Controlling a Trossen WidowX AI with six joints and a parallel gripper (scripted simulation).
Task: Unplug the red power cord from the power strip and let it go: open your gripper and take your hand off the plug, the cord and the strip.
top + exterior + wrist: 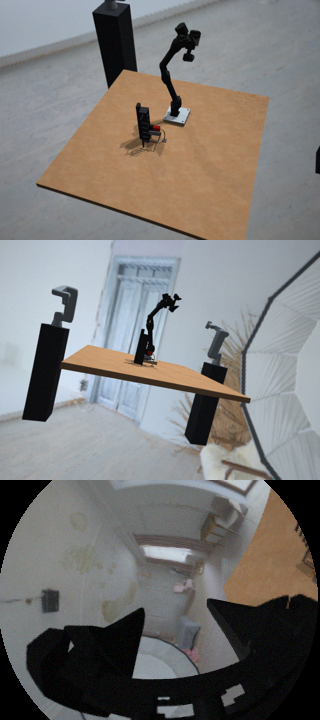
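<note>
Right now my gripper tip is 55 cm above the red plug, 23 cm to the left of it and 15 cm short of it. The rest, counted from my gripper tip: grey end piece: 67 cm below, 16 cm to the right, 14 cm ahead.
</note>
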